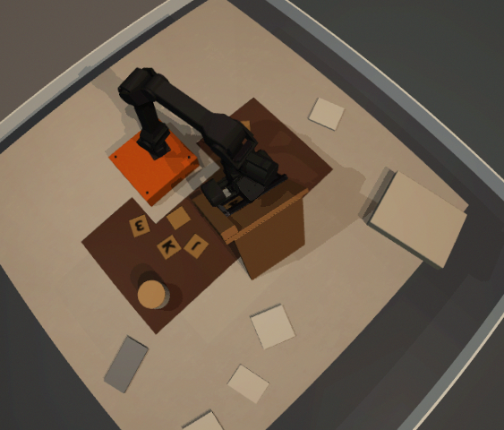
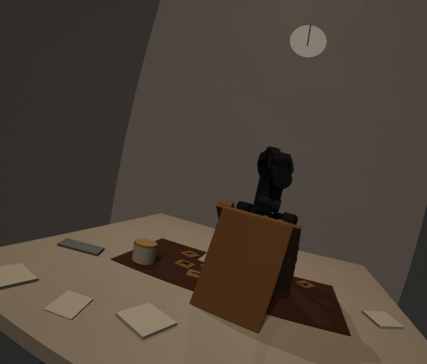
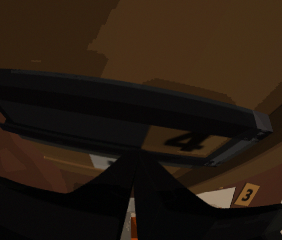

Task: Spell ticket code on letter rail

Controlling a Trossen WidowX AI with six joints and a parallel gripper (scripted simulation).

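The tile marked 4 lies 10 mm ahead of my gripper tip, 30 mm to the right of it and 10 mm below it. Also, from my gripper tip: dark brown mat: 120 mm behind, 90 mm to the right, 180 mm below; pale ticket: 50 mm behind, 90 mm below; tile marked y: 250 mm behind, 170 mm to the left, 180 mm below.
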